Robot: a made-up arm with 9 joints. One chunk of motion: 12 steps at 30 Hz.
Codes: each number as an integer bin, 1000 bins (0 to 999) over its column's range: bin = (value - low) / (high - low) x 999, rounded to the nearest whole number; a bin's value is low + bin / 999 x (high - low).
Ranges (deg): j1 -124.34..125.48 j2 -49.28..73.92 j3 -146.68..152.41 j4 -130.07..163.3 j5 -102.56..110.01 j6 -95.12..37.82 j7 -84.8..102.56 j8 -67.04..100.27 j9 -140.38..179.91
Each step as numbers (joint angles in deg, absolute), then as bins.
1 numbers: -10.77 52.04 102.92 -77.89 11.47 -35.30 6.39 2.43 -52.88
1 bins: 454 822 834 178 536 450 486 415 273
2 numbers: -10.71 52.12 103.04 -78.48 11.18 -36.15 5.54 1.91 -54.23
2 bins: 454 822 834 176 535 443 482 412 269
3 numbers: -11.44 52.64 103.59 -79.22 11.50 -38.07 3.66 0.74 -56.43
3 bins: 451 826 836 173 536 429 472 405 262
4 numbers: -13.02 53.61 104.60 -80.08 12.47 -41.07 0.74 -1.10 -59.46
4 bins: 445 834 839 170 541 406 456 394 252
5 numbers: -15.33 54.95 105.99 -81.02 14.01 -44.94 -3.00 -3.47 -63.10
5 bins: 436 845 844 167 548 377 436 380 241
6 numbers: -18.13 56.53 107.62 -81.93 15.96 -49.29 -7.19 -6.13 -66.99
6 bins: 425 858 849 164 557 344 414 364 229
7 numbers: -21.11 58.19 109.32 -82.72 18.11 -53.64 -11.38 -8.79 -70.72
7 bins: 413 871 855 161 567 312 391 348 217
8 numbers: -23.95 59.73 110.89 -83.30 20.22 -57.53 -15.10 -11.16 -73.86
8 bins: 401 884 860 159 577 282 372 334 207
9 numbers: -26.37 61.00 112.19 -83.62 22.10 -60.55 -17.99 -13.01 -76.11
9 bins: 392 894 865 158 586 260 356 323 200
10 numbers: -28.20 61.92 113.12 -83.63 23.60 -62.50 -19.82 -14.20 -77.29
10 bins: 384 902 868 158 593 245 346 316 197
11 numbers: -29.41 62.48 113.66 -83.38 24.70 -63.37 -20.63 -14.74 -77.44
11 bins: 380 906 870 159 598 239 342 312 196
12 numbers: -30.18 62.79 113.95 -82.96 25.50 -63.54 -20.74 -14.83 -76.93
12 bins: 377 909 871 160 602 237 342 312 198
